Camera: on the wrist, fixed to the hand. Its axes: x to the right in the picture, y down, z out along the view.
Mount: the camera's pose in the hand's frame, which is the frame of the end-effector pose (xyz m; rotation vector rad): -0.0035 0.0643 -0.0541 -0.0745 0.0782 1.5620
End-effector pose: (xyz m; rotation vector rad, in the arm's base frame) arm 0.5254 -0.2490 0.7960 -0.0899 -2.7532 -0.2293
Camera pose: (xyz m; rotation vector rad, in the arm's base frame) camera 0.5542 -0.1951 0.8538 -1.9722 -1.8266 0.1112
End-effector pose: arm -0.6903 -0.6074 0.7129 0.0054 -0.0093 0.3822
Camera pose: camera -0.7171 -0.5487 0.6590 -0.0965 0.0543 1.9434
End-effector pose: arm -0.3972 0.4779 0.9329 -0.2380 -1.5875 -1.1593
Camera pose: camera -0.3182 0.4700 0.9607 -1.1873 -0.8046 0.0284
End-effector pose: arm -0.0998 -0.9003 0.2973 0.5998 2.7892 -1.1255
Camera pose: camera -0.0679 -0.8225 0.2955 2.1401 1.4102 -0.5321
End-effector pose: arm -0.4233 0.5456 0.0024 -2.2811 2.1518 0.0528
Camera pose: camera -0.4866 0.5439 0.0578 0.1015 -3.0225 -0.0339
